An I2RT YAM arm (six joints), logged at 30 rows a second.
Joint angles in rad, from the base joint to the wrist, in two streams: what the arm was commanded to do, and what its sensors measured. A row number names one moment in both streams.
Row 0, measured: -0.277 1.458 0.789 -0.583 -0.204 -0.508
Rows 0 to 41, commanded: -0.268 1.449 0.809 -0.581 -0.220 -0.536; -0.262 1.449 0.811 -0.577 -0.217 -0.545; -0.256 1.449 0.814 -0.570 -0.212 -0.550; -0.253 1.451 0.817 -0.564 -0.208 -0.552; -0.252 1.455 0.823 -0.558 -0.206 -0.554; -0.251 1.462 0.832 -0.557 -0.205 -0.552; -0.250 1.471 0.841 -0.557 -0.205 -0.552; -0.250 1.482 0.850 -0.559 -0.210 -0.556; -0.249 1.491 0.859 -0.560 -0.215 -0.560; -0.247 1.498 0.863 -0.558 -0.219 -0.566; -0.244 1.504 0.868 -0.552 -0.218 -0.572; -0.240 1.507 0.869 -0.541 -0.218 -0.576; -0.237 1.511 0.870 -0.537 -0.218 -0.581; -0.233 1.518 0.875 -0.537 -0.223 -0.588; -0.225 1.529 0.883 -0.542 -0.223 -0.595; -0.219 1.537 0.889 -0.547 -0.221 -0.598; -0.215 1.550 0.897 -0.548 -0.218 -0.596; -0.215 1.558 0.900 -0.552 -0.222 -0.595; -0.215 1.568 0.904 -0.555 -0.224 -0.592; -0.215 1.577 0.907 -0.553 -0.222 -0.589; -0.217 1.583 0.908 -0.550 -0.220 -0.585; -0.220 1.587 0.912 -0.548 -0.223 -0.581; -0.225 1.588 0.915 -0.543 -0.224 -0.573; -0.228 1.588 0.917 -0.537 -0.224 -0.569; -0.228 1.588 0.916 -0.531 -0.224 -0.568; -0.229 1.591 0.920 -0.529 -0.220 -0.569; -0.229 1.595 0.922 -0.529 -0.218 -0.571; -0.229 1.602 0.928 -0.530 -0.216 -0.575; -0.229 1.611 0.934 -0.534 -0.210 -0.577; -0.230 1.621 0.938 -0.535 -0.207 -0.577; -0.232 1.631 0.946 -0.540 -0.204 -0.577; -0.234 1.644 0.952 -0.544 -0.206 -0.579; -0.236 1.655 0.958 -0.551 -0.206 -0.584; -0.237 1.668 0.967 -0.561 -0.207 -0.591; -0.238 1.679 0.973 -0.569 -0.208 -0.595; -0.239 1.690 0.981 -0.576 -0.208 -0.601; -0.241 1.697 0.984 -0.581 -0.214 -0.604; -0.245 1.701 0.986 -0.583 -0.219 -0.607; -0.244 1.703 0.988 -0.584 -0.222 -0.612; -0.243 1.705 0.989 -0.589 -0.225 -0.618; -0.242 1.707 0.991 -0.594 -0.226 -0.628; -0.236 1.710 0.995 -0.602 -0.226 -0.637
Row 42, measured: -0.239 1.700 0.971 -0.573 -0.210 -0.604
